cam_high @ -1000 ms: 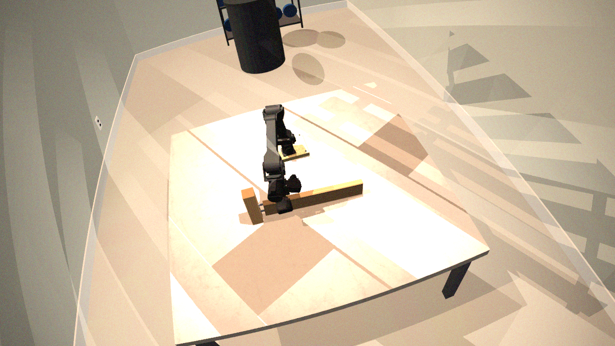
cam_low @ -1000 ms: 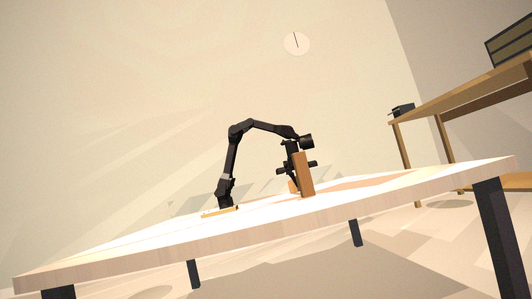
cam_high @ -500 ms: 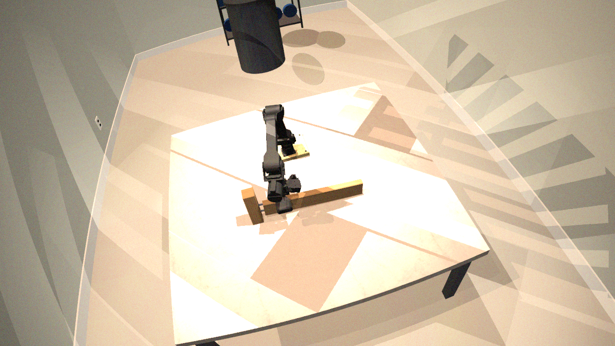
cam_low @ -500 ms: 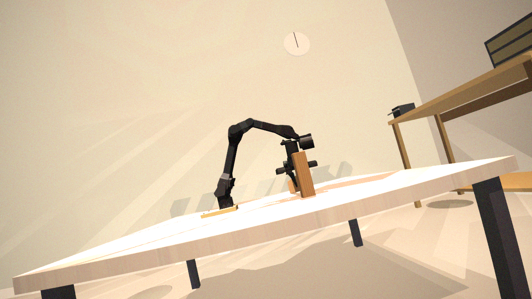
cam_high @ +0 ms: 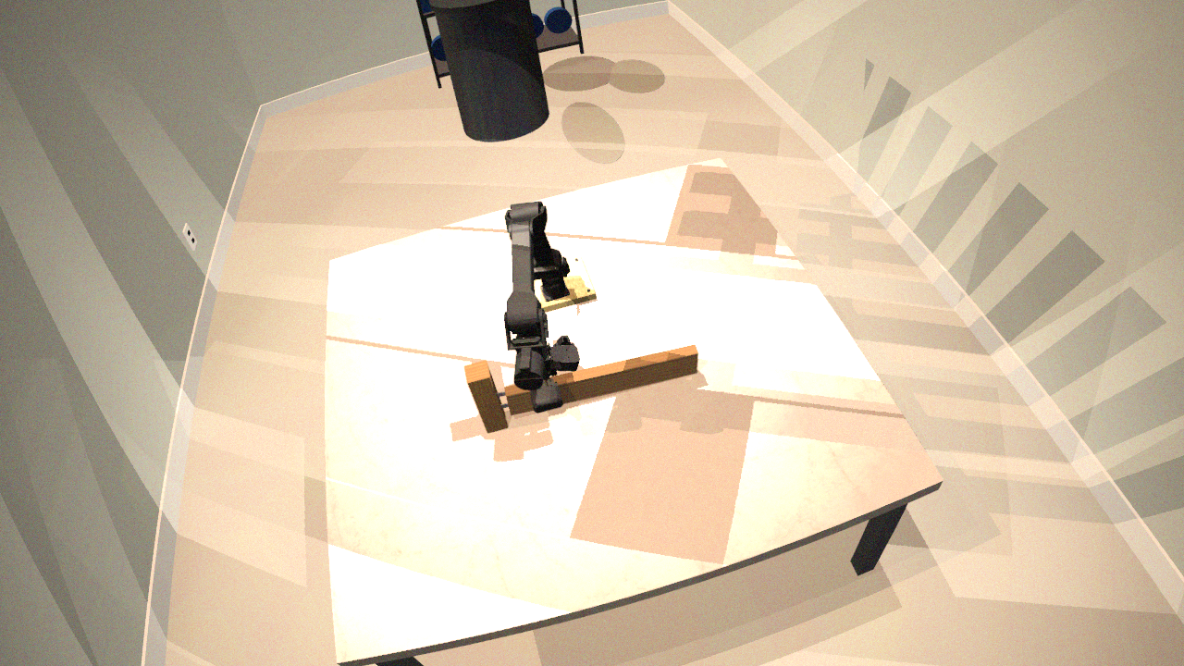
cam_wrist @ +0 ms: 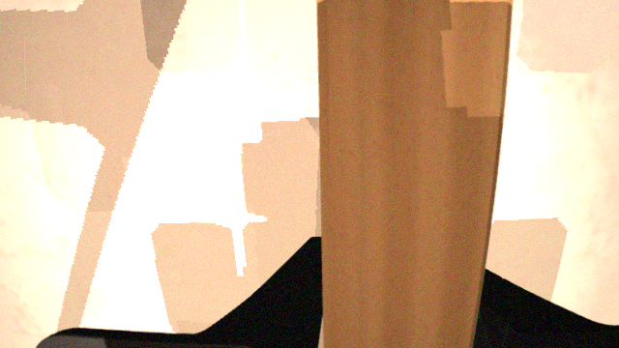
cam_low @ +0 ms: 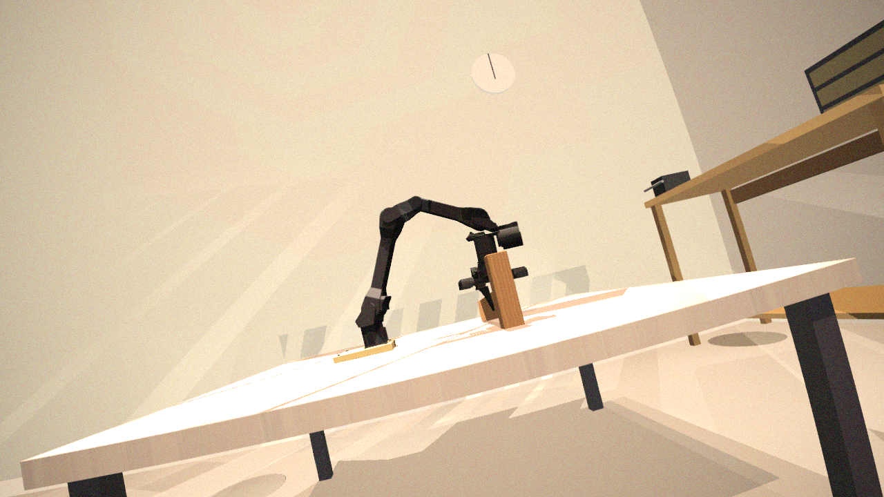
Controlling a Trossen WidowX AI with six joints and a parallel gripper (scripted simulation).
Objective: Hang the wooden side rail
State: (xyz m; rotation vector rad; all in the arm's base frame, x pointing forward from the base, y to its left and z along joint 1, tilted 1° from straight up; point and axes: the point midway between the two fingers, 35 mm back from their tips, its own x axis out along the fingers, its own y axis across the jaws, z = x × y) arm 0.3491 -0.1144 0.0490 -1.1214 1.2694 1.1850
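My gripper tip is 12 cm to the left of the headboard post, 4 cm below it and 1 cm past it.
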